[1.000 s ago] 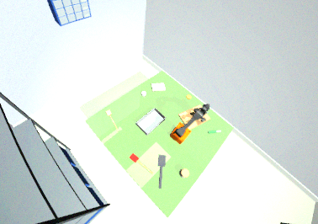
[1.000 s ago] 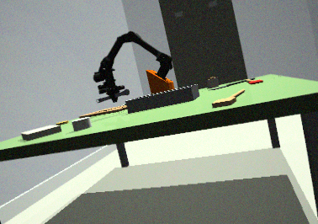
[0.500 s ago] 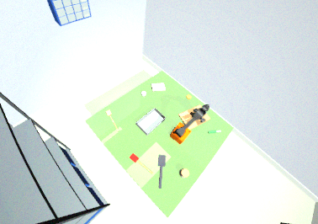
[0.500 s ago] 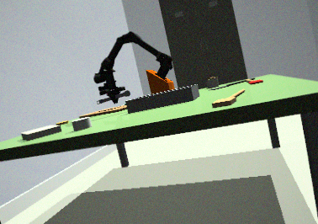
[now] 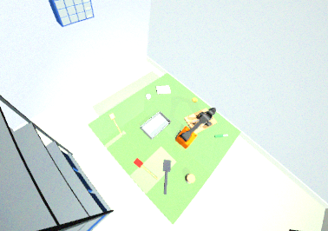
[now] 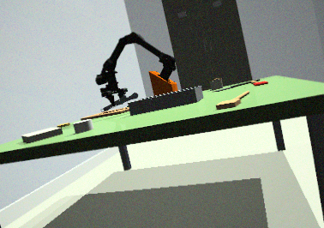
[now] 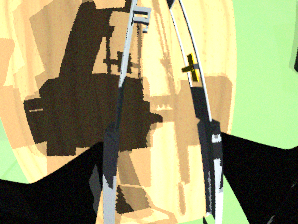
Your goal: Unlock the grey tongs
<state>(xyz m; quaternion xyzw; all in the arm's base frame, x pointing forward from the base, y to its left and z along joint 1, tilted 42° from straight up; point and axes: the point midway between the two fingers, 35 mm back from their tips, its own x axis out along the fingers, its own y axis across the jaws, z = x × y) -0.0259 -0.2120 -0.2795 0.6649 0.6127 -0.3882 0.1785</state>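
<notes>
Now: the wooden board 40 mm ahead of my gripper tip, 30 mm to the right of it and 30 mm below it. Also, from my gripper tip: yellow disc (280 mm ahead, 220 mm to the right, 30 mm below); roasting tin (440 mm to the left, 360 mm ahead, 10 mm below); white block (670 mm ahead, 30 mm below, 10 mm to the right).
</notes>
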